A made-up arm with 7 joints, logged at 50 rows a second.
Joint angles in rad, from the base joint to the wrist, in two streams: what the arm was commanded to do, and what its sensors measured. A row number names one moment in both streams.
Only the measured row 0 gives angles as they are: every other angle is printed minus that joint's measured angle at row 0.
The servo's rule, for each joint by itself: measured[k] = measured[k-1] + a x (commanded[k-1-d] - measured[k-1]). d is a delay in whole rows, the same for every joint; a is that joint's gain. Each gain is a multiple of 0.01, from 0.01 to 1. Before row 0 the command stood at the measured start. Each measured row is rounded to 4 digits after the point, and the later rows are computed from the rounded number. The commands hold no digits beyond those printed.
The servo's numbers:
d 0
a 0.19 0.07 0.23 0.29 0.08 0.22 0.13
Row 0, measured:
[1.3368, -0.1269, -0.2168, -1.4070, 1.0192, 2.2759, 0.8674]
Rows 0 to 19, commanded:
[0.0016, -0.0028, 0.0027, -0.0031, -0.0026, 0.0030, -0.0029]
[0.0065, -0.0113, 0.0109, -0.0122, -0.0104, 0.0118, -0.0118]
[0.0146, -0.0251, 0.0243, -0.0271, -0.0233, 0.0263, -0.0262]
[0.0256, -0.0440, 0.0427, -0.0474, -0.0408, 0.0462, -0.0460]
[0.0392, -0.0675, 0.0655, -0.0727, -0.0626, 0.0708, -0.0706]
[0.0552, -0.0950, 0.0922, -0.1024, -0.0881, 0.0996, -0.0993]
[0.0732, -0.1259, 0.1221, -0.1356, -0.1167, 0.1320, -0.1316]
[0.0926, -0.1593, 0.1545, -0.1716, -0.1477, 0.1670, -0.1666]
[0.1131, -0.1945, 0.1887, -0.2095, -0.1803, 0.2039, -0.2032]
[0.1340, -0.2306, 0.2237, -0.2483, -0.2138, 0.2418, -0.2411]
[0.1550, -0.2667, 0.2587, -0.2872, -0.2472, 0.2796, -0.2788]
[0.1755, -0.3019, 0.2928, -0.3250, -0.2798, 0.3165, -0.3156]
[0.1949, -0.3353, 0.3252, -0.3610, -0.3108, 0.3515, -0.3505]
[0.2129, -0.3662, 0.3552, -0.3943, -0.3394, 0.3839, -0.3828]
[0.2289, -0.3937, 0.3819, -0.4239, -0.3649, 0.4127, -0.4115]
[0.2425, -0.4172, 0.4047, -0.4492, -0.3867, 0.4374, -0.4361]
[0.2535, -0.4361, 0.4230, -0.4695, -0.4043, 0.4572, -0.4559]
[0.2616, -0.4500, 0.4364, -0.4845, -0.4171, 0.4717, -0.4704]
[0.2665, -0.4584, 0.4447, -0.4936, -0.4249, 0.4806, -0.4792]
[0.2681, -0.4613, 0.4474, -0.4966, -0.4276, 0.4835, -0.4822]
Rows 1 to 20, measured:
[0.0003, -0.0002, 0.0006, -0.0009, -0.0002, 0.0007, -0.0004]
[0.0015, -0.0010, 0.0030, -0.0042, -0.0010, 0.0031, -0.0019]
[0.0040, -0.0027, 0.0079, -0.0108, -0.0028, 0.0082, -0.0051]
[0.0081, -0.0056, 0.0159, -0.0214, -0.0058, 0.0166, -0.0104]
[0.0140, -0.0099, 0.0273, -0.0363, -0.0103, 0.0285, -0.0182]
[0.0218, -0.0159, 0.0422, -0.0555, -0.0165, 0.0441, -0.0287]
[0.0316, -0.0236, 0.0606, -0.0787, -0.0245, 0.0634, -0.0421]
[0.0432, -0.0331, 0.0822, -0.1056, -0.0344, 0.0862, -0.0583]
[0.0565, -0.0444, 0.1067, -0.1357, -0.0461, 0.1121, -0.0771]
[0.0712, -0.0574, 0.1336, -0.1684, -0.0595, 0.1406, -0.0984]
[0.0871, -0.0721, 0.1624, -0.2029, -0.0745, 0.1712, -0.1219]
[0.1039, -0.0882, 0.1924, -0.2383, -0.0909, 0.2032, -0.1471]
[0.1212, -0.1055, 0.2229, -0.2739, -0.1085, 0.2358, -0.1735]
[0.1386, -0.1237, 0.2533, -0.3088, -0.1270, 0.2684, -0.2007]
[0.1558, -0.1426, 0.2829, -0.3422, -0.1460, 0.3001, -0.2281]
[0.1723, -0.1618, 0.3109, -0.3732, -0.1653, 0.3303, -0.2551]
[0.1877, -0.1810, 0.3367, -0.4011, -0.1844, 0.3582, -0.2812]
[0.2017, -0.1998, 0.3596, -0.4253, -0.2030, 0.3832, -0.3058]
[0.2140, -0.2179, 0.3792, -0.4451, -0.2208, 0.4046, -0.3283]
[0.2243, -0.2349, 0.3949, -0.4600, -0.2373, 0.4220, -0.3483]

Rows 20 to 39, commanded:
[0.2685, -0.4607, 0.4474, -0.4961, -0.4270, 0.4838, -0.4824]
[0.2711, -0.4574, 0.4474, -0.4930, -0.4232, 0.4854, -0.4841]
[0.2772, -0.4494, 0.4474, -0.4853, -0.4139, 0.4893, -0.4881]
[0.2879, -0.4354, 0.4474, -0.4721, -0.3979, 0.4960, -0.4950]
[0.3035, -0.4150, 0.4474, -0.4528, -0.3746, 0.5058, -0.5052]
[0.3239, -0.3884, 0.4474, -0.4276, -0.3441, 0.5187, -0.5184]
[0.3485, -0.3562, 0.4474, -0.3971, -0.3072, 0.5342, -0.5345]
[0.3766, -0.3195, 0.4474, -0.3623, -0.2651, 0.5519, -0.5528]
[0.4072, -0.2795, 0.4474, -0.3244, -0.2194, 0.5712, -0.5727]
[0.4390, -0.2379, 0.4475, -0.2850, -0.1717, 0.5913, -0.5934]
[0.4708, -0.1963, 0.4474, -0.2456, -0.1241, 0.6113, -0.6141]
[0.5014, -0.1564, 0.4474, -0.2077, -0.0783, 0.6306, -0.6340]
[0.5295, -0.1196, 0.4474, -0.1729, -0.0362, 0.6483, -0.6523]
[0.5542, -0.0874, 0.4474, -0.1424, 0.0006, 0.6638, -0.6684]
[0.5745, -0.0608, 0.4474, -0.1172, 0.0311, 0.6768, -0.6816]
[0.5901, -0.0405, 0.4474, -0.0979, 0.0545, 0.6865, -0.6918]
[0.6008, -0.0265, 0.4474, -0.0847, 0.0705, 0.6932, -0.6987]
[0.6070, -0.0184, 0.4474, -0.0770, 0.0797, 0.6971, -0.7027]
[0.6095, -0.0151, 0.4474, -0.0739, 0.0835, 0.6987, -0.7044]
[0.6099, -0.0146, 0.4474, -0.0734, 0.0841, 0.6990, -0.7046]
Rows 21 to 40, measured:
[0.2327, -0.2507, 0.4070, -0.4705, -0.2525, 0.4356, -0.3657]
[0.2400, -0.2652, 0.4163, -0.4770, -0.2662, 0.4466, -0.3811]
[0.2471, -0.2781, 0.4235, -0.4794, -0.2780, 0.4560, -0.3950]
[0.2549, -0.2891, 0.4290, -0.4773, -0.2876, 0.4648, -0.4080]
[0.2641, -0.2979, 0.4332, -0.4702, -0.2946, 0.4738, -0.4206]
[0.2755, -0.3042, 0.4365, -0.4578, -0.2986, 0.4837, -0.4333]
[0.2894, -0.3078, 0.4390, -0.4402, -0.2993, 0.4948, -0.4465]
[0.3060, -0.3086, 0.4409, -0.4176, -0.2966, 0.5074, -0.4603]
[0.3252, -0.3066, 0.4424, -0.3906, -0.2904, 0.5214, -0.4749]
[0.3468, -0.3018, 0.4436, -0.3600, -0.2809, 0.5368, -0.4903]
[0.3704, -0.2944, 0.4445, -0.3268, -0.2684, 0.5532, -0.5064]
[0.3953, -0.2847, 0.4452, -0.2923, -0.2532, 0.5702, -0.5230]
[0.4208, -0.2731, 0.4457, -0.2577, -0.2358, 0.5874, -0.5398]
[0.4461, -0.2601, 0.4461, -0.2243, -0.2169, 0.6042, -0.5565]
[0.4705, -0.2461, 0.4464, -0.1932, -0.1971, 0.6202, -0.5728]
[0.4932, -0.2317, 0.4466, -0.1656, -0.1770, 0.6348, -0.5883]
[0.5136, -0.2173, 0.4468, -0.1421, -0.1572, 0.6476, -0.6027]
[0.5313, -0.2034, 0.4469, -0.1232, -0.1382, 0.6585, -0.6157]
[0.5462, -0.1902, 0.4470, -0.1089, -0.1205, 0.6673, -0.6272]
[0.5583, -0.1779, 0.4471, -0.0986, -0.1041, 0.6743, -0.6373]

